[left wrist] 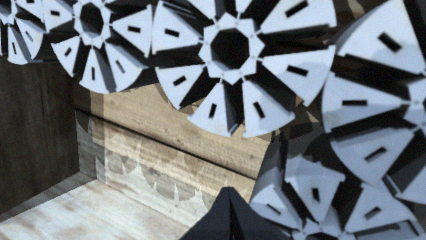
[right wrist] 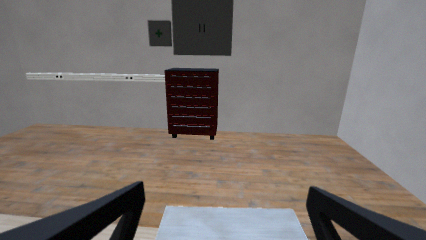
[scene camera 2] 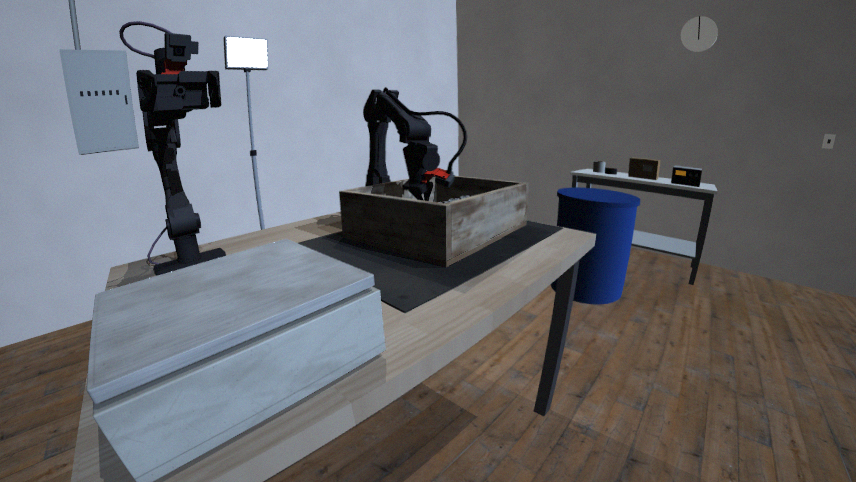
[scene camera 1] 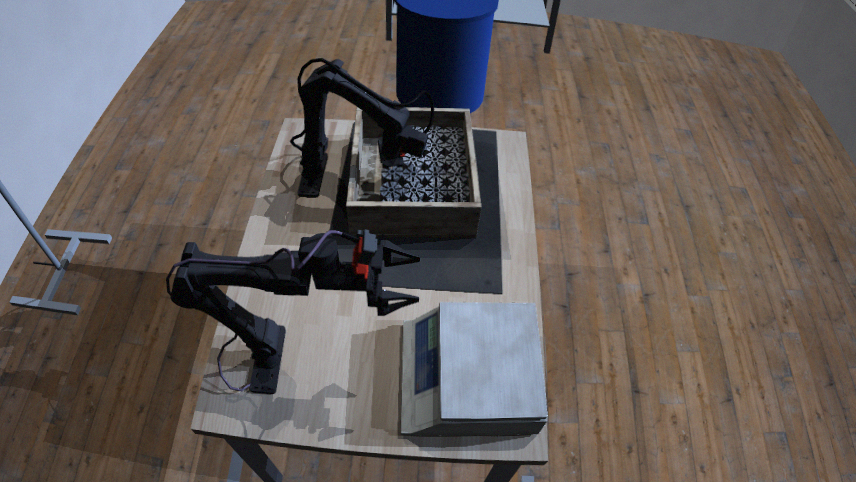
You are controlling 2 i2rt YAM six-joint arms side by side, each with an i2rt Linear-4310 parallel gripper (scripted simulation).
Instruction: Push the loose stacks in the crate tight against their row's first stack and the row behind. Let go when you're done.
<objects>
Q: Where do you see a stack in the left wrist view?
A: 266, 100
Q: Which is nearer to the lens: the wooden crate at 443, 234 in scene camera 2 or the scale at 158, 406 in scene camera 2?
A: The scale.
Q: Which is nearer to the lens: the wooden crate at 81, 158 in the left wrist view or the stack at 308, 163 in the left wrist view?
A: The stack.
</objects>
